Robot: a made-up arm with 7 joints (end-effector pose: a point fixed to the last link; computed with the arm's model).
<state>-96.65 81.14 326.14 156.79 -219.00 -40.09 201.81</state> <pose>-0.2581 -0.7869 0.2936 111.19 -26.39 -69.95</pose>
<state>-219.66 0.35 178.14 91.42 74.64 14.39 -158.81</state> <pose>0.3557 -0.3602 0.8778 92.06 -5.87 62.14</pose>
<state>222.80 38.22 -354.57 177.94 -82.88 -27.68 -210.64</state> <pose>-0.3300 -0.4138 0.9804 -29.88 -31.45 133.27</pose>
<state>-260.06 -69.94 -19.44 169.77 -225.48 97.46 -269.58</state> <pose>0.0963 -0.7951 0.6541 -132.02 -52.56 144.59</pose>
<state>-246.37 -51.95 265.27 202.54 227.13 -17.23 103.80</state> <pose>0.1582 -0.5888 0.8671 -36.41 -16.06 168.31</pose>
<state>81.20 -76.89 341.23 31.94 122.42 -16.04 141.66</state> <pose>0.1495 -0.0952 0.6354 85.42 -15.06 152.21</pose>
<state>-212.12 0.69 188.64 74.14 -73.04 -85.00 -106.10</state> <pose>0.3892 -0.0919 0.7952 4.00 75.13 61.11</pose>
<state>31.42 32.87 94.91 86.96 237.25 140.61 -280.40</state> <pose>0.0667 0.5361 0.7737 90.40 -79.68 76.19</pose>
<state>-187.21 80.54 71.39 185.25 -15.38 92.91 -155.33</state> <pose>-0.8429 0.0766 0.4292 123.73 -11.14 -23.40</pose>
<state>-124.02 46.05 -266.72 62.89 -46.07 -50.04 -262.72</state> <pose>0.2411 -0.4548 0.6756 -55.83 8.35 -98.36</pose>
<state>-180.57 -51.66 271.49 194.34 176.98 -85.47 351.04</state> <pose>0.5873 -0.0017 0.7784 75.53 44.42 153.22</pose>
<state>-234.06 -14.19 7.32 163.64 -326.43 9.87 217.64</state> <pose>0.0822 -0.0955 1.2115 7.69 10.22 -155.12</pose>
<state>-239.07 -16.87 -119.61 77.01 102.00 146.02 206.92</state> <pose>0.4838 -0.0235 0.7378 56.52 -13.35 -111.34</pose>
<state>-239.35 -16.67 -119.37 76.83 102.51 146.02 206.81</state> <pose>0.4828 -0.0229 0.7388 56.35 -12.97 -111.54</pose>
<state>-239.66 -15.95 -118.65 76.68 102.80 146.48 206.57</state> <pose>0.4784 -0.0162 0.7431 56.95 -12.64 -111.11</pose>
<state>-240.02 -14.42 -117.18 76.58 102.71 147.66 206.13</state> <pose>0.4686 0.0005 0.7520 58.73 -12.49 -109.63</pose>
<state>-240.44 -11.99 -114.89 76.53 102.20 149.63 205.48</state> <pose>0.4524 0.0283 0.7645 61.69 -12.73 -106.91</pose>
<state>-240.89 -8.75 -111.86 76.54 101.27 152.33 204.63</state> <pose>0.4301 0.0664 0.7778 65.51 -13.63 -102.95</pose>
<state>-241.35 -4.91 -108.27 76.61 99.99 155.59 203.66</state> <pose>0.4026 0.1121 0.7884 69.60 -15.43 -97.89</pose>
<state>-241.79 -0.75 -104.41 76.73 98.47 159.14 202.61</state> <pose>0.3722 0.1613 0.7938 73.31 -18.13 -92.13</pose>
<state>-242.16 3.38 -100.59 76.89 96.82 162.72 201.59</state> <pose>0.3414 0.2094 0.7930 76.11 -21.51 -86.03</pose>
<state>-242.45 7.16 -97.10 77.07 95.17 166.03 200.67</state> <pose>0.3130 0.2523 0.7871 77.74 -25.11 -80.08</pose>
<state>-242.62 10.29 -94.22 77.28 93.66 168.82 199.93</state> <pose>0.2894 0.2868 0.7789 78.36 -28.41 -74.75</pose>
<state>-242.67 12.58 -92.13 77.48 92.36 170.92 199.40</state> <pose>0.2718 0.3114 0.7710 78.35 -31.07 -70.50</pose>
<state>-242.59 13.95 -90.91 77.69 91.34 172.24 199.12</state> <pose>0.2607 0.3259 0.7659 78.19 -32.91 -67.68</pose>
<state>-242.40 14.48 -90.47 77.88 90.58 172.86 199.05</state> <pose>0.2555 0.3319 0.7640 78.18 -33.99 -66.28</pose>
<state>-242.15 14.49 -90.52 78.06 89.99 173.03 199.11</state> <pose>0.2539 0.3325 0.7644 78.35 -34.60 -65.84</pose>
